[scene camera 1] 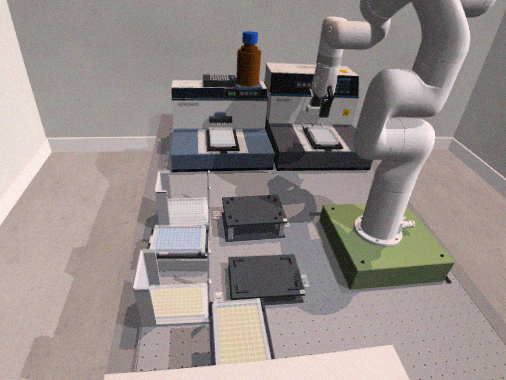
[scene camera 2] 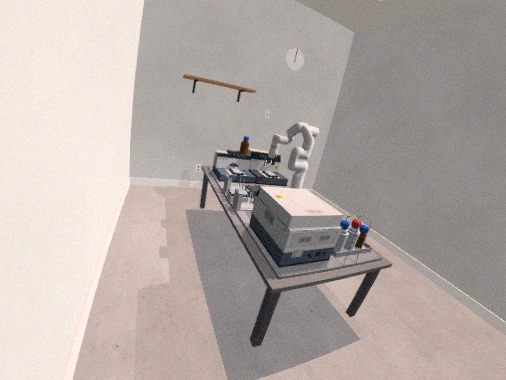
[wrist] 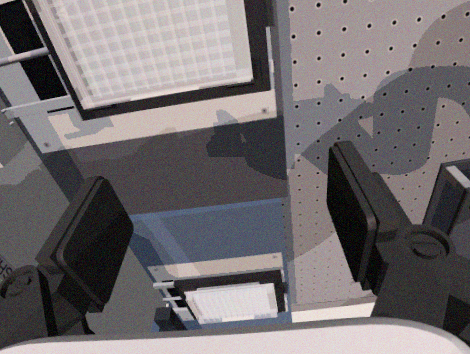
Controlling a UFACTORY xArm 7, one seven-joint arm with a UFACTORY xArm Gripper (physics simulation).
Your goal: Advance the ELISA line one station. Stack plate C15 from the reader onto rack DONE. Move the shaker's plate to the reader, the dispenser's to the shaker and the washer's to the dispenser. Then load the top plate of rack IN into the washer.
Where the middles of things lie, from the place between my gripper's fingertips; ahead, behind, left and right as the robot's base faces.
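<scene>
From my hand: brown bottle with blue cap [scene camera 1: 248,57], 220 mm ahead, 230 mm to the right, 110 mm above. Washer tray [wrist: 256,28], 40 mm to the right of my hand, 50 mm behind it, 120 mm below it.
</scene>
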